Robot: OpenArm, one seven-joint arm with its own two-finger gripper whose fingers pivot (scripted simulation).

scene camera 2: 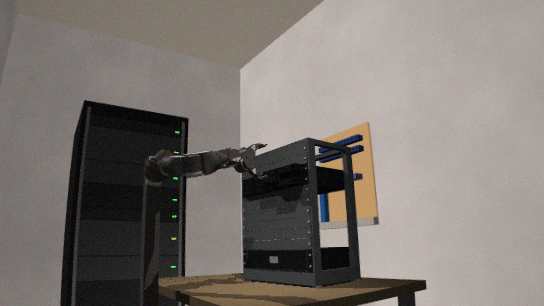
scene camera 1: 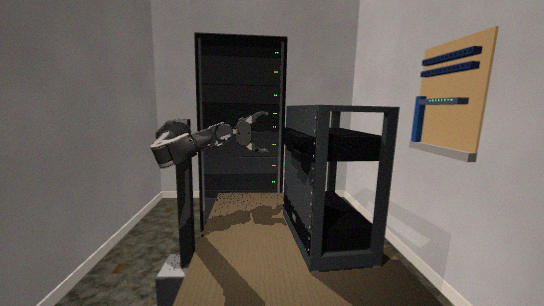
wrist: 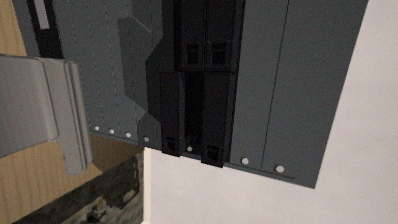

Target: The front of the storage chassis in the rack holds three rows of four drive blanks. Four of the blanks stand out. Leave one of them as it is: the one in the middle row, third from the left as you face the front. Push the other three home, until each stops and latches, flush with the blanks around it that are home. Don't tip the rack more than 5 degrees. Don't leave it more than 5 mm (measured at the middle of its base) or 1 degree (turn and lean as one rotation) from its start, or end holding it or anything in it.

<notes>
In view: a post (scene camera 1: pixel 184 181).
</notes>
